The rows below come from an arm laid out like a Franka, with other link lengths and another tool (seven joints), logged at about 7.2 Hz.
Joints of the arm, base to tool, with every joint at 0 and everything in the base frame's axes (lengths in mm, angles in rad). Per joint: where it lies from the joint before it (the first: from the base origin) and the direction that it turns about. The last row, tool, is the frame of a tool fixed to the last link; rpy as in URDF.
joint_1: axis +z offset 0 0 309.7
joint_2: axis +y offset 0 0 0
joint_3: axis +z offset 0 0 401.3
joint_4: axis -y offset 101.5 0 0
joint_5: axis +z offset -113.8 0 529.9
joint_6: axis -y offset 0 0 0
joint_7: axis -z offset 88.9 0 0
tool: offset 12 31 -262 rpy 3.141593 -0.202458 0.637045
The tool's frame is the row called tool.
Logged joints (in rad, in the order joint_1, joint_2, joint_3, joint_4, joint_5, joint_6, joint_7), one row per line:
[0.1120 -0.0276 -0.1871 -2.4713 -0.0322 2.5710 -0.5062]
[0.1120 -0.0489 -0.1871 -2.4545 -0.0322 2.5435 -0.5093]
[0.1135 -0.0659 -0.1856 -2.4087 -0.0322 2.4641 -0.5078]
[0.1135 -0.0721 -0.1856 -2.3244 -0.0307 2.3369 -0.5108]
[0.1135 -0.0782 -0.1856 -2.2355 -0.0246 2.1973 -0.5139]
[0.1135 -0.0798 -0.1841 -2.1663 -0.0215 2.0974 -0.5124]
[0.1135 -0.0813 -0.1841 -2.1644 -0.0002 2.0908 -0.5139]
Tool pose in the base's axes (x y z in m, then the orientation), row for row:
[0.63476 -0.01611 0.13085 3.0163 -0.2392 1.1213]
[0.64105 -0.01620 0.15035 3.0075 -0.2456 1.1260]
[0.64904 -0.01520 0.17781 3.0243 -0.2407 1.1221]
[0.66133 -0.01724 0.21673 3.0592 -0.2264 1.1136]
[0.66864 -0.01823 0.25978 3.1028 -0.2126 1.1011]
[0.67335 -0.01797 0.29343 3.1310 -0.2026 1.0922]
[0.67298 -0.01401 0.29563 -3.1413 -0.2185 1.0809]
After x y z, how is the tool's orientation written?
As angles about the fixed x, y, z axes (roll, pitch, yaw), in radians.
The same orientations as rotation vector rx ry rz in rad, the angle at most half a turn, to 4 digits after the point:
[-2.6311 -1.6244 -0.4178]
[-2.6295 -1.6293 -0.4337]
[-2.6238 -1.6230 -0.4123]
[-2.6142 -1.6104 -0.3632]
[-2.6008 -1.5892 -0.3081]
[-2.5930 -1.5740 -0.2718]
[-2.5860 -1.5517 -0.2834]

